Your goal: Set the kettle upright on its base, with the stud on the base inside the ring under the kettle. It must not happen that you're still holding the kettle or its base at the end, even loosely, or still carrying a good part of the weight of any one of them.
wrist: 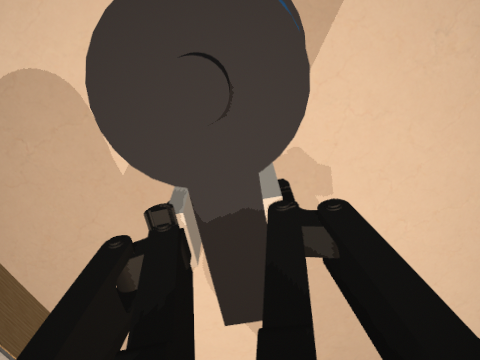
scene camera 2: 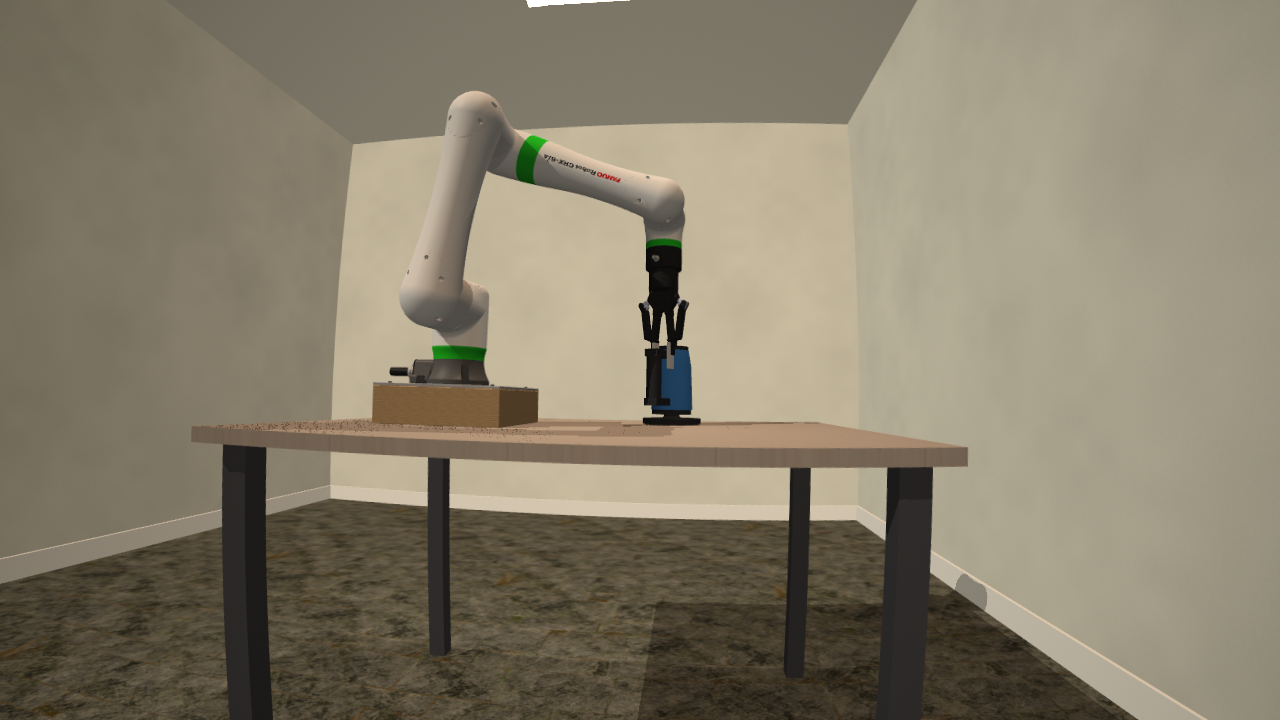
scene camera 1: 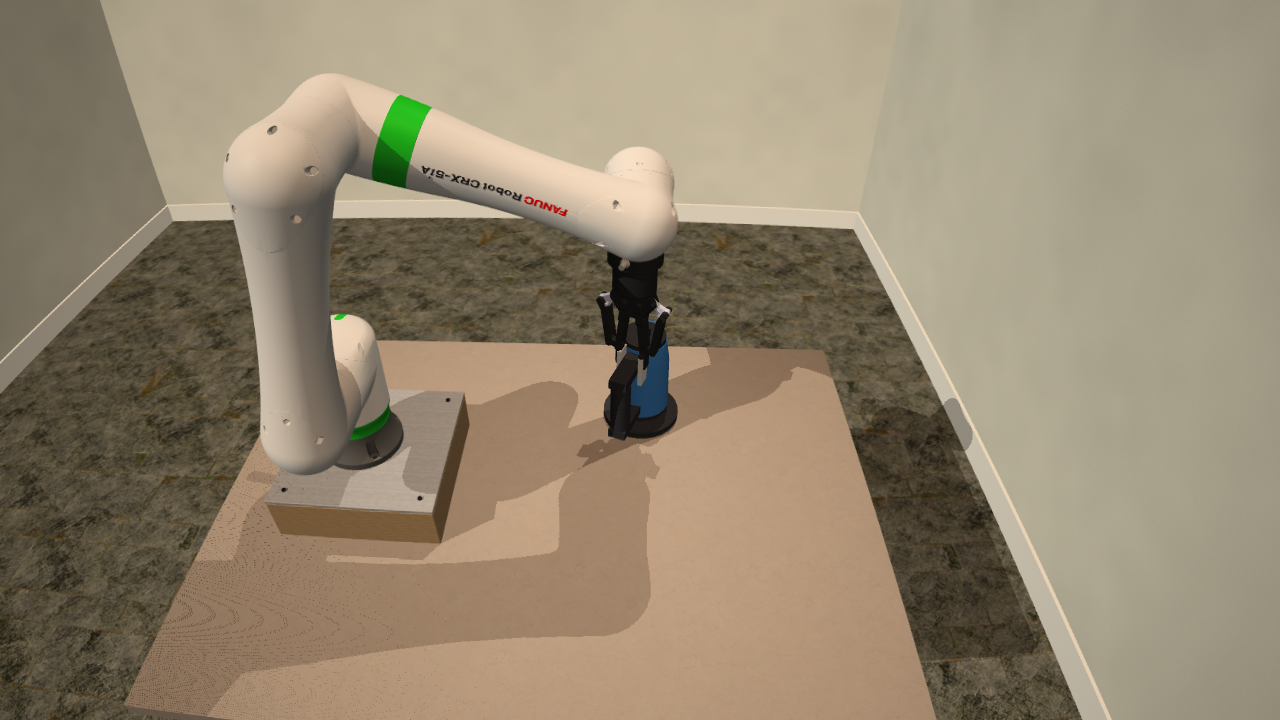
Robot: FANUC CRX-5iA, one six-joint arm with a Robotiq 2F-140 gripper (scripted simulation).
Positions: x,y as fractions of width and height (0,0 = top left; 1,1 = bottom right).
Scene:
blue kettle: wrist 0.48,0.25; scene camera 2 0.52,0.54; scene camera 1 0.49,0.56

